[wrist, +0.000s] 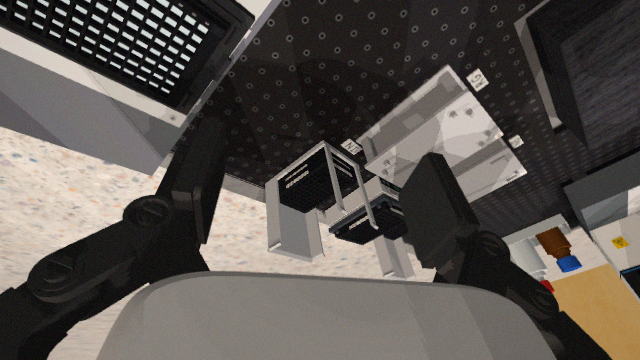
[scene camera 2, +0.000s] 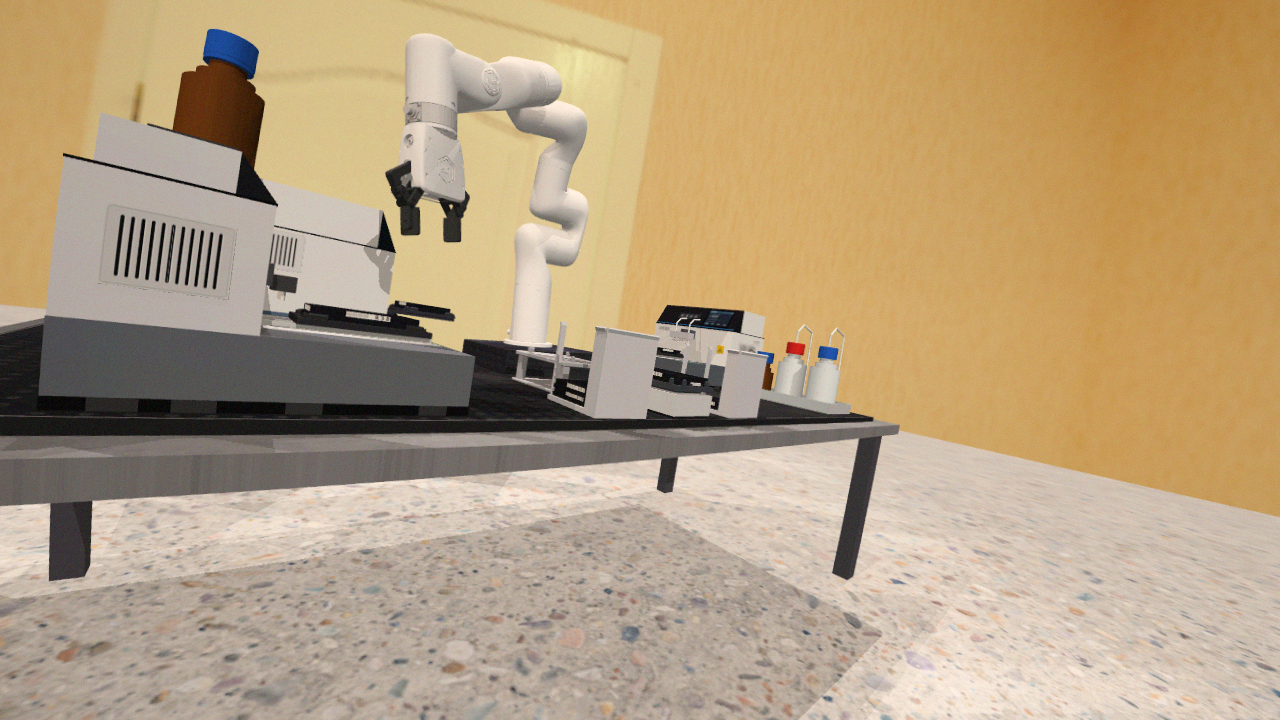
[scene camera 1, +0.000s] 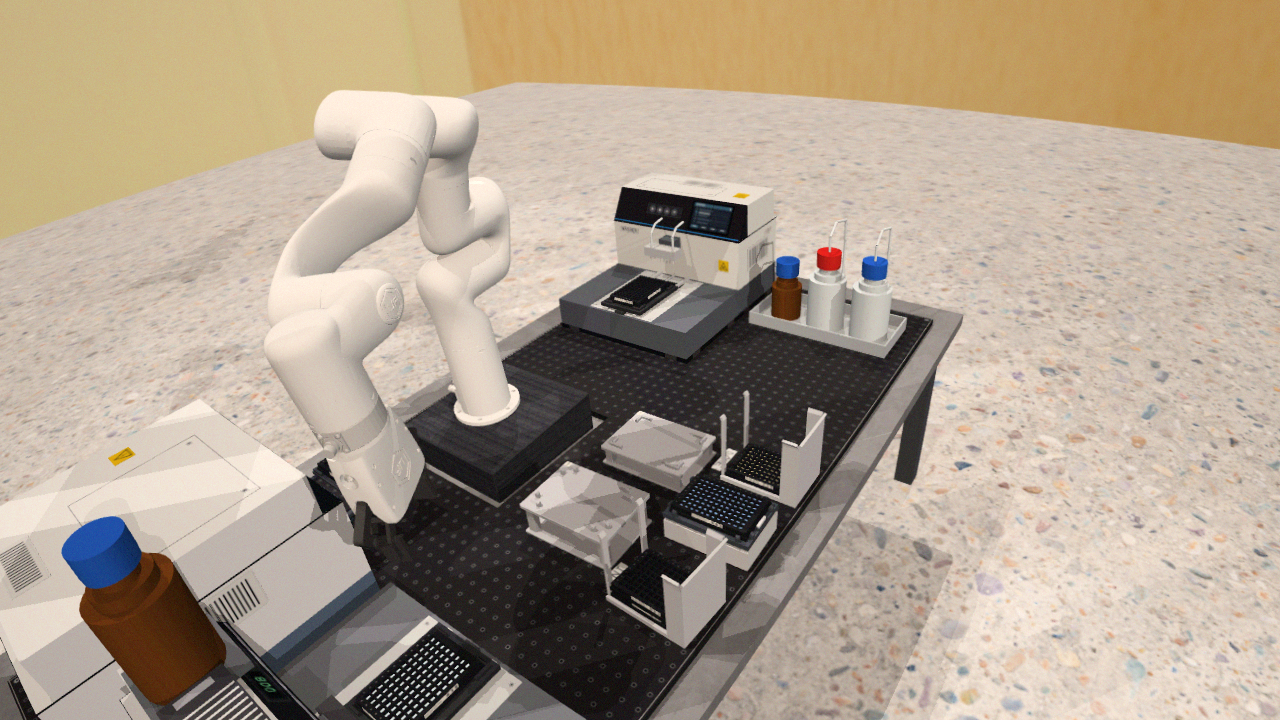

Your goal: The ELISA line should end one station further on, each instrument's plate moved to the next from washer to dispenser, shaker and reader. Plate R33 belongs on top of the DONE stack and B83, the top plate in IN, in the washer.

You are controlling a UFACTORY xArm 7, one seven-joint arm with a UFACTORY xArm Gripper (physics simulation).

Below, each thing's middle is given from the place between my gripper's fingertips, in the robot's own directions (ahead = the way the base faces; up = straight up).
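The blue-welled plate (scene camera 1: 729,509) is 160 mm below my hand, 220 mm ahead of it and 360 mm to the left of it. Then there is the red-capped bottle (scene camera 1: 827,285), which I find 1060 mm to the left of my hand, 140 mm ahead of it and 130 mm below it.
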